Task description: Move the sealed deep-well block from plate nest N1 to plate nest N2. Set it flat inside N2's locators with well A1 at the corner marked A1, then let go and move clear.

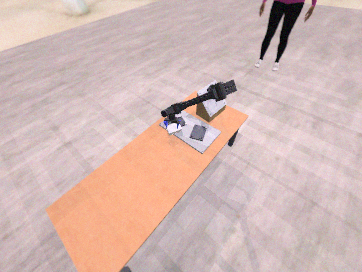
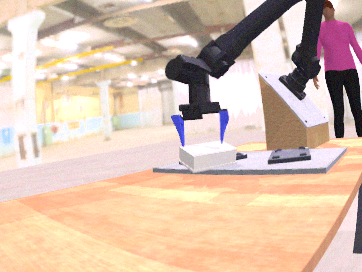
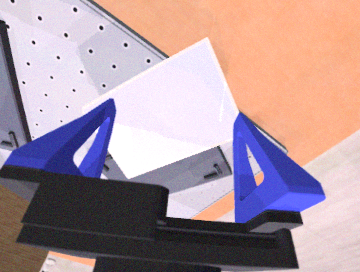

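Pixels of known places: gripper, fingertip midpoint: (image 1: 172, 128) (image 2: 202, 145) (image 3: 176, 111); arm's base, link origin: (image 2: 291, 88).
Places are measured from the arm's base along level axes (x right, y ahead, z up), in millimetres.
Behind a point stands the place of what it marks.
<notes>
The sealed deep-well block (image 1: 174, 129) @(z -157, x 95, y 475 mm) (image 2: 207, 159) @(z -176, x 90, y 501 mm) (image 3: 170, 90) @(z -157, x 104, y 488 mm) is a plain white box on the perforated plate, beside or partly over a dark nest (image 1: 181, 120) @(z -191, x 132, y 324 mm) (image 2: 242, 156) @(z -195, x 72, y 348 mm) (image 3: 192, 172) @(z -191, x 198, y 390 mm). Part of that nest shows past it; how the block is seated underneath is hidden. The other dark nest (image 1: 198, 132) @(z -191, x -88, y 354 mm) (image 2: 290, 155) @(z -191, x -99, y 393 mm) (image 3: 6, 95) @(z -191, x -36, y 373 mm) holds no block. My gripper (image 1: 173, 123) @(z -143, x 114, y 482 mm) (image 2: 202, 144) @(z -143, x 114, y 482 mm) (image 3: 176, 111) @(z -143, x 114, y 482 mm) is open, blue fingertips near the height of the block's top, one toward each end, with nothing gripped. The nest labels and the A1 mark are not readable.
The grey perforated plate (image 1: 212, 136) @(z -207, x -209, y 308 mm) (image 2: 320, 162) @(z -203, x -203, y 448 mm) (image 3: 52, 27) @(z -203, x -11, y 463 mm) lies on the orange table (image 1: 130, 185) @(z -216, x 52, y 1060 mm) (image 2: 150, 215) @(z -216, x -6, y 820 mm) (image 3: 300, 65) @(z -216, x 213, y 566 mm). A wooden block with a sloped light panel (image 1: 212, 110) @(z -108, x -81, y 112 mm) (image 2: 285, 120) @(z -111, x -11, y 164 mm) stands at the plate's far side. A person (image 1: 282, 30) (image 2: 342, 75) stands beyond the table.
</notes>
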